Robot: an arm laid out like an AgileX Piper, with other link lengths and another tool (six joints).
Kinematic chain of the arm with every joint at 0, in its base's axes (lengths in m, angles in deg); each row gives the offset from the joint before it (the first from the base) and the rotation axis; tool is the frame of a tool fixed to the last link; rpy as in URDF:
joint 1: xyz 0 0 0.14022 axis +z
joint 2: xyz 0 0 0 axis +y
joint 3: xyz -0.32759 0 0.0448 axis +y
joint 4: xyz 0.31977 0 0.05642 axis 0.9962 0 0.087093
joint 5: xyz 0 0 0 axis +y
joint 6: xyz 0.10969 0 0.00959 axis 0.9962 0 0.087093
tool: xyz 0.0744 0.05 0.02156 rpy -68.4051 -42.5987 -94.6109
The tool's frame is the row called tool.
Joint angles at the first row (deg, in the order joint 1, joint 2, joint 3, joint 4, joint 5, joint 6):
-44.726 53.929 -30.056 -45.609 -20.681 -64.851
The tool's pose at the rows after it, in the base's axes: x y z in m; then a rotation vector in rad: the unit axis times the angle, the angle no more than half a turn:
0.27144 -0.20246 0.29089 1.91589 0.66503 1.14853
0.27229 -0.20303 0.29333 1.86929 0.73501 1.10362
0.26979 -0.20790 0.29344 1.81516 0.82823 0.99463
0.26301 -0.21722 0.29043 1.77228 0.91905 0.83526
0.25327 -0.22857 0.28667 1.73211 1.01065 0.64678
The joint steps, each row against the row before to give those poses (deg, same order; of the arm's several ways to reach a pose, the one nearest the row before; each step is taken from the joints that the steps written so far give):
-0.001 0.021 0.000 -0.360 -1.113 -0.846
0.002 0.045 0.001 -0.891 -1.369 -3.504
-0.001 0.065 -0.001 -1.025 -0.106 -6.413
-0.001 0.098 -0.001 -0.756 1.899 -8.127
0.002 0.102 0.002 -0.572 3.103 -9.186

